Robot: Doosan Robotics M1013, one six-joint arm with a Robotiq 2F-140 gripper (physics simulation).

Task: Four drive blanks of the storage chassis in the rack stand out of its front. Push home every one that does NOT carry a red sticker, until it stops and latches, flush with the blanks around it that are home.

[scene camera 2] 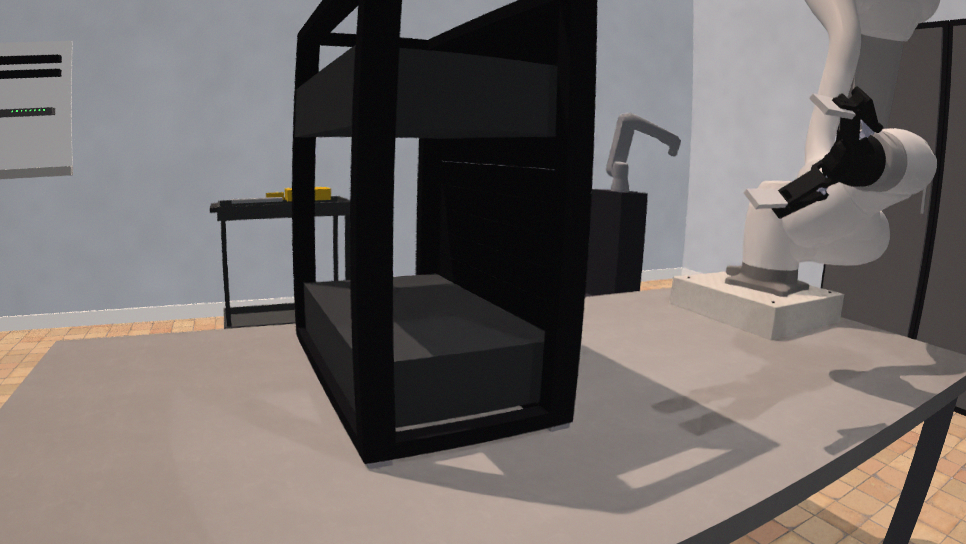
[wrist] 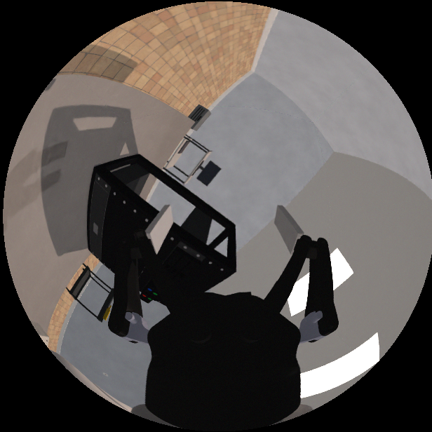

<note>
I see my gripper and a black rack.
My gripper shows as well in the wrist view.
</note>
